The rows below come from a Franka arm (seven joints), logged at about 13 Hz.
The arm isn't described. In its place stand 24 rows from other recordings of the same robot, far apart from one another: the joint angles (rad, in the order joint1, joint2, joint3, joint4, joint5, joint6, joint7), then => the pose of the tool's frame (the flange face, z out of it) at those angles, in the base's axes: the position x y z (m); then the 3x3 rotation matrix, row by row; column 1 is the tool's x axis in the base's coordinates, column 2 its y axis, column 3 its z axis.
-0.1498 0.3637 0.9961 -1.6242 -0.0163 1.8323 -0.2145 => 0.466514 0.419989 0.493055; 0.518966 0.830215 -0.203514; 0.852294 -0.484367 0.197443; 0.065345 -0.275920 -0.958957
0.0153 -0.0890 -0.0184 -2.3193 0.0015 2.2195 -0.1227 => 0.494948 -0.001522 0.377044; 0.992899 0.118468 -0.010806; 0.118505 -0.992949 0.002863; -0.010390 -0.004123 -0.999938
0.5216 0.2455 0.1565 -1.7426 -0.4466 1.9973 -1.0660 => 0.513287 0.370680 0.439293; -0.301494 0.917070 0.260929; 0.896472 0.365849 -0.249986; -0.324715 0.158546 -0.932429
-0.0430 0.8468 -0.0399 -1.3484 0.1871 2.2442 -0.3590 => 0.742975 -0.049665 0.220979; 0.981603 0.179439 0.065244; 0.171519 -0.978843 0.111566; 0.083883 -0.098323 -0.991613
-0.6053 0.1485 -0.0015 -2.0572 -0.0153 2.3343 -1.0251 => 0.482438 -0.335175 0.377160; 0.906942 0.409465 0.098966; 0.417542 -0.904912 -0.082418; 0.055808 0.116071 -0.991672
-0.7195 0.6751 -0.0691 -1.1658 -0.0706 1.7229 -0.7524 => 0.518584 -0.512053 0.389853; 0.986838 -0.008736 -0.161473; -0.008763 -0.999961 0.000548; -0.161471 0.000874 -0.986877
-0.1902 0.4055 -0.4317 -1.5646 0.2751 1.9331 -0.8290 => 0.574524 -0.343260 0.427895; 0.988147 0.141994 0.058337; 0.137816 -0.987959 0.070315; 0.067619 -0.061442 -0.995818
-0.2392 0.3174 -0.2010 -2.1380 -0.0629 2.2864 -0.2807 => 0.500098 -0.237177 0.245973; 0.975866 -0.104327 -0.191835; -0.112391 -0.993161 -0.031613; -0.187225 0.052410 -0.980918
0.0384 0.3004 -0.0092 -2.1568 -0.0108 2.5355 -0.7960 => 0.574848 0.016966 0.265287; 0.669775 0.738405 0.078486; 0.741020 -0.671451 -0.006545; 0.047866 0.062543 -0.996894
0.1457 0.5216 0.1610 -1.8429 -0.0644 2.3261 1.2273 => 0.613749 0.186501 0.243463; 0.624267 -0.780199 -0.039743; -0.780048 -0.625306 0.022768; -0.042615 0.016788 -0.998951
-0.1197 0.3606 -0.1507 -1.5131 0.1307 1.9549 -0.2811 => 0.657072 -0.159101 0.466684; 0.994620 -0.018970 0.101836; -0.023502 -0.998777 0.043491; 0.100887 -0.045650 -0.993850
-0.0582 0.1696 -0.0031 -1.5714 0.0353 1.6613 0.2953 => 0.605373 -0.033537 0.533199; 0.932149 -0.353739 -0.077241; -0.351666 -0.935295 0.039429; -0.086191 -0.009591 -0.996232
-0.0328 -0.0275 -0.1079 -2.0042 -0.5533 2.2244 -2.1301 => 0.564540 -0.097113 0.497333; -0.587180 0.775857 0.230795; 0.641735 0.619970 -0.451456; -0.493352 -0.116976 -0.861928
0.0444 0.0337 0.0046 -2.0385 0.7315 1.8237 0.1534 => 0.535184 0.080787 0.426766; 0.891037 -0.425388 -0.158426; -0.235469 -0.731526 0.639863; -0.388083 -0.532837 -0.751982
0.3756 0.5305 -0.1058 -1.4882 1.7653 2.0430 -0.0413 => 0.685820 0.262086 0.425251; 0.884666 -0.410467 0.221096; -0.237422 0.011500 0.971339; -0.401245 -0.911803 -0.087280
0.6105 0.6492 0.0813 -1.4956 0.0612 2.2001 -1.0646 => 0.557821 0.451898 0.294982; -0.131743 0.991147 -0.016455; 0.984707 0.132760 0.112814; 0.114000 -0.001341 -0.993480
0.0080 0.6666 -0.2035 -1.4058 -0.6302 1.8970 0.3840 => 0.696422 -0.152558 0.322351; 0.960821 -0.212671 -0.177747; -0.277061 -0.718963 -0.637440; 0.007772 0.661712 -0.749718
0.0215 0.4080 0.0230 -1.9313 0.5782 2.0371 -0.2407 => 0.591160 0.056502 0.261282; 0.969093 -0.116297 -0.217565; 0.004545 -0.873344 0.487082; -0.246656 -0.473016 -0.845823
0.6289 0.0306 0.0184 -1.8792 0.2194 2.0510 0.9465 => 0.459065 0.361705 0.504120; 0.926047 -0.377407 0.001177; -0.366308 -0.898054 0.243550; -0.090860 -0.225970 -0.969888
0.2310 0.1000 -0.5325 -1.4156 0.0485 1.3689 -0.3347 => 0.541167 -0.144934 0.631227; 0.991184 0.035915 -0.127529; 0.040874 -0.998498 0.036482; -0.126027 -0.041373 -0.991164
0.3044 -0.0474 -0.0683 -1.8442 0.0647 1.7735 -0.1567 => 0.529392 0.132518 0.538021; 0.928732 0.368812 -0.037885; 0.370516 -0.926928 0.059340; -0.013232 -0.069148 -0.997519
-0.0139 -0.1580 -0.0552 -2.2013 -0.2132 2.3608 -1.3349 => 0.526888 -0.040120 0.482665; 0.193797 0.931157 0.308852; 0.975402 -0.149177 -0.162288; -0.105042 0.332706 -0.937162
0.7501 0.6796 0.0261 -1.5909 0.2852 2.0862 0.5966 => 0.475474 0.483428 0.223345; 0.955020 -0.000988 -0.296539; 0.022305 -0.996922 0.075156; -0.295700 -0.078389 -0.952059
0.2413 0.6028 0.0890 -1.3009 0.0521 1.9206 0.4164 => 0.690857 0.225433 0.395059; 0.992703 -0.119936 -0.012475; -0.118099 -0.987929 0.100244; -0.024347 -0.098039 -0.994885
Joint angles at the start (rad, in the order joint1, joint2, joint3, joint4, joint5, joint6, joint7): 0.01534, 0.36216, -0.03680, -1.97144, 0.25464, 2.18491, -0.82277
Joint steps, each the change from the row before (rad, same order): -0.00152, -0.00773, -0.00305, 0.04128, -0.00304, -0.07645, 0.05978; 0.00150, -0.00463, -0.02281, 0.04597, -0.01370, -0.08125, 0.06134; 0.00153, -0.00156, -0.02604, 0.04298, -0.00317, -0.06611, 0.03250; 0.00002, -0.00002, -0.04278, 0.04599, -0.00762, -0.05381, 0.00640; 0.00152, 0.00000, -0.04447, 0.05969, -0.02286, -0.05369, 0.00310; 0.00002, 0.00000, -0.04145, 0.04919, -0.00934, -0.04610, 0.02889; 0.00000, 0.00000, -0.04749, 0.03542, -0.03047, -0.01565, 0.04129; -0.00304, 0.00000, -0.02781, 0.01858, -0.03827, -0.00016, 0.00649; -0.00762, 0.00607, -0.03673, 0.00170, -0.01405, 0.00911, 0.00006; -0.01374, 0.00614, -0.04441, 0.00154, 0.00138, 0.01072, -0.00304
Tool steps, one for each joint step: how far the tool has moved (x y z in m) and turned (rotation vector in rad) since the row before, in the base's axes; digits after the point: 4 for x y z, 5 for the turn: 0.0045, -0.0002, 0.0164, 0.00205, 0.03692, -0.04659; 0.0041, -0.0103, 0.0168, -0.01497, 0.04081, -0.05580; 0.0039, -0.0122, 0.0152, -0.00714, 0.02603, -0.04044; 0.0043, -0.0235, 0.0170, -0.01469, 0.00784, -0.03212; 0.0056, -0.0247, 0.0235, -0.03015, -0.00403, -0.02133; 0.0023, -0.0229, 0.0201, -0.02407, 0.00193, -0.05427; 0.0000, -0.0288, 0.0166, -0.05319, -0.00757, -0.06790; -0.0012, -0.0206, 0.0096, -0.04875, -0.00741, -0.01873; -0.0053, -0.0265, -0.0002, -0.02841, -0.00017, -0.03663; -0.0084, -0.0329, 0.0006, -0.01830, -0.00590, -0.05251
